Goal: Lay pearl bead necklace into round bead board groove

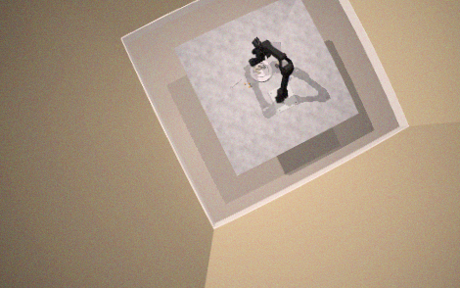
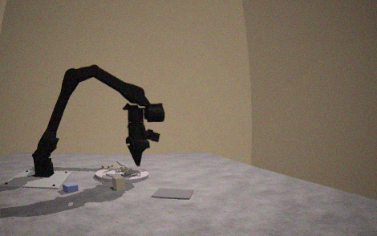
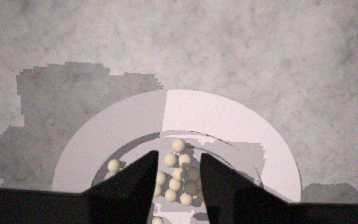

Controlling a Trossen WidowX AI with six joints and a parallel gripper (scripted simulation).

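The round bead board lies 60 mm behind my gripper tip, 10 mm to the right of it and 30 mm below it. Round my gripper tip: flat grey plate: 90 mm ahead, 240 mm to the right, 40 mm below; then cream cube: 60 mm behind, 180 mm to the right, 20 mm below; then blue block: 210 mm behind, 210 mm to the right, 30 mm below.
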